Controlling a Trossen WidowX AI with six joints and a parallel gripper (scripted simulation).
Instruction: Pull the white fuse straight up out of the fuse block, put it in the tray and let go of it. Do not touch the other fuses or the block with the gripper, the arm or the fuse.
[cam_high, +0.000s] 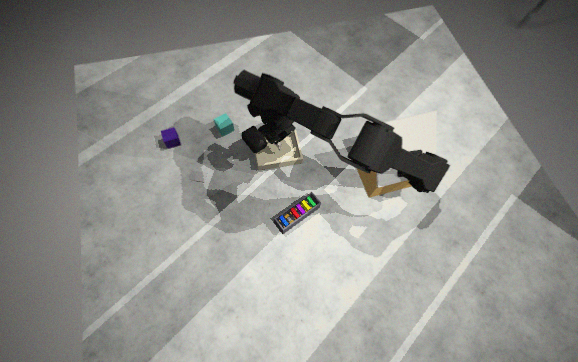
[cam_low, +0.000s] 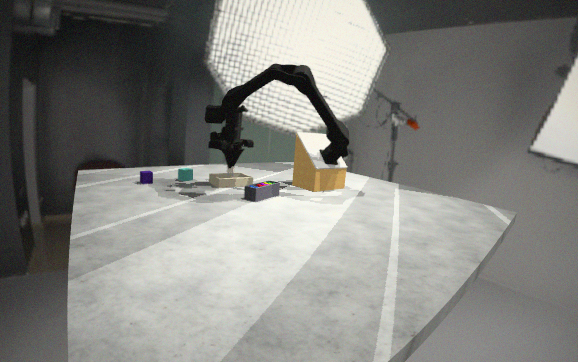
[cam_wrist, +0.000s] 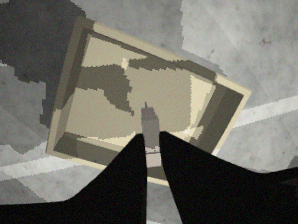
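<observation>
My gripper tip is now 2 cm above the white fuse. Also, from my gripper tip: teal cube 14 cm ahead, 11 cm to the right, 4 cm below; then beige tray 5 cm below; then purple cube 30 cm ahead, 9 cm to the right, 4 cm below.
</observation>
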